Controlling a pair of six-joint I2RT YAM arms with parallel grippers.
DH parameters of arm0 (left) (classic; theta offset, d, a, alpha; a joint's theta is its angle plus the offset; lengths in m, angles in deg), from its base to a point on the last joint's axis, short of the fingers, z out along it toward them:
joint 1: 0 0.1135 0.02 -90
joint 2: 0 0 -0.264 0
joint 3: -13.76 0 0.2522 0
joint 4: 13.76 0 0.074 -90
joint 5: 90 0 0 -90
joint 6: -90 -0.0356 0 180
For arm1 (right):
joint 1: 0 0.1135 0.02 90
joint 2: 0 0 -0.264 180
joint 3: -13.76 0 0.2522 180
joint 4: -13.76 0 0.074 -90
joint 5: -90 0 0 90
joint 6: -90 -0.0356 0 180
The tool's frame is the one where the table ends.
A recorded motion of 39 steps. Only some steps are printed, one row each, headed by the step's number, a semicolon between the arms.
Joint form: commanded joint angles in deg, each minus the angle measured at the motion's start. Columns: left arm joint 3, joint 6, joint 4, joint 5, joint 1, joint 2; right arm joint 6, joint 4, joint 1, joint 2, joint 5, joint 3.
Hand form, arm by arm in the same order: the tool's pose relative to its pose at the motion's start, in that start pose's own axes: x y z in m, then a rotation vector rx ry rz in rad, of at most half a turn. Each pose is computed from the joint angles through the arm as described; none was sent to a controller.
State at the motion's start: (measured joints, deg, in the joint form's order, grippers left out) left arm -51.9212 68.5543 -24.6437 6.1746 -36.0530 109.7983; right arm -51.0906 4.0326 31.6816 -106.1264 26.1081 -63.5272
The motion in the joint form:
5: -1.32 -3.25 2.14 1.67 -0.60 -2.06; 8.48 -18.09 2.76 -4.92 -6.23 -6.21
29: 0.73 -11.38 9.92 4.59 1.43 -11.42; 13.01 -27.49 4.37 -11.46 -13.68 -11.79
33: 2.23 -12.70 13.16 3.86 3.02 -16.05; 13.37 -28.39 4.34 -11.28 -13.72 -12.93
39: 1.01 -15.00 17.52 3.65 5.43 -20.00; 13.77 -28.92 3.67 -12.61 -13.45 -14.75
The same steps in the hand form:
5: 0.0000 -0.0157 -0.0064 0.0340 0.0268 0.0650; 0.0169 -0.0100 0.0216 0.2582 0.1393 -0.0649
29: -0.0125 -0.0284 -0.0459 0.0406 0.0457 0.1871; 0.0240 -0.0245 0.0458 0.4618 0.2021 -0.1231
33: -0.0209 -0.0291 -0.0662 0.0245 0.0133 0.1949; 0.0206 -0.0192 0.0444 0.4569 0.1978 -0.1314
39: -0.0373 -0.0380 -0.0860 0.0206 -0.0300 0.2149; 0.0135 -0.0206 0.0478 0.4563 0.1957 -0.1282

